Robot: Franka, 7 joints.
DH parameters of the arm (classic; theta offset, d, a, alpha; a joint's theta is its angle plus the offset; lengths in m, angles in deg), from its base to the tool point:
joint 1: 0 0.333 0 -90
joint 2: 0 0 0 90
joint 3: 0 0.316 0.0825 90
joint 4: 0 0 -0.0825 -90
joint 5: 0 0.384 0 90
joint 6: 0 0 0.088 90
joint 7: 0 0.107 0 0
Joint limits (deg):
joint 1: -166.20..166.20
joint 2: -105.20..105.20
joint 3: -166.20..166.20
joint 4: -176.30..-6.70
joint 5: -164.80..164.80
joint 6: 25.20..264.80
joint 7: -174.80..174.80
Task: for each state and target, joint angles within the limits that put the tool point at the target. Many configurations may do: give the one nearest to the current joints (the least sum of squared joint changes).
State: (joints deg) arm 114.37 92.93 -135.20 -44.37 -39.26 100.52 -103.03
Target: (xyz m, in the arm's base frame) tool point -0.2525 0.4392 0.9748
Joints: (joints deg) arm 133.04 64.32 -155.03 -39.59 -43.61 109.38 -103.03
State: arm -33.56 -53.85 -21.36 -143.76 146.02 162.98 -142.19
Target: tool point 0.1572 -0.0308 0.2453
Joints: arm 1.38 -30.86 -4.02 -176.30 164.80 191.61 -142.19
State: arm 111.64 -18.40 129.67 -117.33 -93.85 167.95 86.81
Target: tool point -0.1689 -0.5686 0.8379
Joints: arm 113.75 -6.71 130.33 -72.05 -88.09 161.41 86.81
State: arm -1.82 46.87 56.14 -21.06 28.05 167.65 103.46
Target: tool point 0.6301 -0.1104 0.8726
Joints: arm -10.33 46.72 55.53 -10.63 28.31 172.99 103.46
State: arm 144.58 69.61 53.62 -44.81 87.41 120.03 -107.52
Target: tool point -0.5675 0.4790 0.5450
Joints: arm 106.88 53.65 49.94 -56.11 78.68 87.89 -107.52
